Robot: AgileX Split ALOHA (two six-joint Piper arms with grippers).
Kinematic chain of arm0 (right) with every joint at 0, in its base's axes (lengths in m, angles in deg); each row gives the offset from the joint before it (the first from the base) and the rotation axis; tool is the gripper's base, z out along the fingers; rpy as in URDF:
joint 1: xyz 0 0 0.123 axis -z
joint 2: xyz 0 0 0 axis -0.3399 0.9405 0
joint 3: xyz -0.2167 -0.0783 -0.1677 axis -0.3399 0.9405 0
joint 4: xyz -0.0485 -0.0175 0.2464 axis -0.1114 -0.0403 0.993
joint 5: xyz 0 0 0 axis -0.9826 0.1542 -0.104
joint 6: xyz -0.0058 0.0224 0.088 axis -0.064 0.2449 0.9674
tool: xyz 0 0 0 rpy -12.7 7.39 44.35
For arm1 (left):
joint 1: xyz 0 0 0.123 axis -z
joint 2: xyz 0 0 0 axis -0.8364 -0.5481 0
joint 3: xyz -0.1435 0.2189 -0.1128 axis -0.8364 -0.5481 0
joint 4: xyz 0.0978 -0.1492 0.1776 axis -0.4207 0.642 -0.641
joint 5: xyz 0 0 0 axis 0.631 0.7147 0.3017
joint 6: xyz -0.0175 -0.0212 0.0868 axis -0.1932 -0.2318 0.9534
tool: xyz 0 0 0 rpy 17.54 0.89 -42.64
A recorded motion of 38 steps. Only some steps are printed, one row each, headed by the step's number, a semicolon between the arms.
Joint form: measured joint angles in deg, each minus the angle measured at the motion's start. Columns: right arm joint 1, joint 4, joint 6, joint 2, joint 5, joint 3; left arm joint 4, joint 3, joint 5, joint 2, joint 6, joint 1.
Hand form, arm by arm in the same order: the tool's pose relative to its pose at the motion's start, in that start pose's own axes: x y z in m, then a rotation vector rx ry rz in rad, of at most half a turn. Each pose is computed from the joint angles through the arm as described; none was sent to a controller.
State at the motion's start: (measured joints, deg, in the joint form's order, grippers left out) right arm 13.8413 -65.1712 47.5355 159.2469 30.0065 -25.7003; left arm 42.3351 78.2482 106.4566 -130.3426 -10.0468 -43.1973
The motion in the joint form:
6: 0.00 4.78 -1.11 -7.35 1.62 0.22; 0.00 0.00 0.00 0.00 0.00 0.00
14: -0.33 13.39 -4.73 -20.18 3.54 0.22; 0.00 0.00 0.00 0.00 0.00 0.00
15: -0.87 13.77 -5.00 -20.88 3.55 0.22; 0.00 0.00 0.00 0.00 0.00 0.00
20: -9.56 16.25 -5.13 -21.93 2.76 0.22; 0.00 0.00 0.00 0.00 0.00 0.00
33: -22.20 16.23 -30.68 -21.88 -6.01 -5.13; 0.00 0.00 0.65 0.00 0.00 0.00
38: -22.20 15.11 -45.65 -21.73 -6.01 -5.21; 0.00 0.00 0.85 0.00 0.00 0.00
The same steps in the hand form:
6: 0.0035 0.0027 -0.0478 -0.0777 -0.0820 0.0392; 0.0000 0.0000 0.0000 0.0000 0.0000 0.0000
14: 0.0210 0.0083 -0.1315 -0.2328 -0.2502 0.0526; 0.0000 0.0000 0.0000 0.0000 0.0000 0.0000
15: 0.0230 0.0115 -0.1361 -0.2425 -0.2607 0.0417; 0.0000 0.0000 0.0000 0.0000 0.0000 0.0000
20: 0.0396 0.0633 -0.1470 -0.3232 -0.2674 -0.0838; 0.0000 0.0000 0.0000 0.0000 0.0000 0.0000
33: 0.0513 0.1387 -0.1856 -0.3473 -0.5702 -0.7009; 0.0010 0.0002 0.0000 -0.0023 0.0111 0.0000
38: 0.0503 0.1381 -0.1847 -0.2578 -0.6219 -0.9635; 0.0013 0.0003 0.0000 -0.0029 0.0145 0.0000

